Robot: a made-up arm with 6 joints.
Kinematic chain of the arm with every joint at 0, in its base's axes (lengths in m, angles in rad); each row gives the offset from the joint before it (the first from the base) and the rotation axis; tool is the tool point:
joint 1: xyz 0 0 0.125 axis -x
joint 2: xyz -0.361 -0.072 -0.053 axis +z
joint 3: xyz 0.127 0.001 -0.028 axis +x
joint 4: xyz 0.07 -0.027 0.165 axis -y
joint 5: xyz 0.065 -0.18 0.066 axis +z
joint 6: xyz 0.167 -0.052 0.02 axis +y
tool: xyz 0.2 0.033 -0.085
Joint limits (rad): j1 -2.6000..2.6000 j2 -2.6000..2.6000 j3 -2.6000..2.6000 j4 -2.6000..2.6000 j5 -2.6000..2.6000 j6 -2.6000..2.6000
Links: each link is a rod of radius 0.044 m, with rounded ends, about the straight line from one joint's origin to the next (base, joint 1, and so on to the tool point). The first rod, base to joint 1, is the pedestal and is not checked.
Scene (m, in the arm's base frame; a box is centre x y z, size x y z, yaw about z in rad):
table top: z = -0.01
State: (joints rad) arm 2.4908 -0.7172 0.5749 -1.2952 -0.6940 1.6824
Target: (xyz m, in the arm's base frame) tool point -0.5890 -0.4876 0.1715
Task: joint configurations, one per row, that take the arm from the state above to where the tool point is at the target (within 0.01 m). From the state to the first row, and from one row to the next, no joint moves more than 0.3 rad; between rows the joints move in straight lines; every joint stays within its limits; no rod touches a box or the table.
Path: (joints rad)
1: 2.2234 -0.8375 0.6361 -1.3226 -0.7695 1.5024
2: 1.9559 -0.9579 0.6972 -1.3501 -0.8450 1.3223
3: 1.6885 -1.0782 0.7584 -1.3775 -0.9204 1.1423
4: 1.4210 -1.1985 0.8196 -1.4050 -0.9959 0.9622
5: 1.1536 -1.3188 0.8807 -1.4324 -1.0714 0.7822

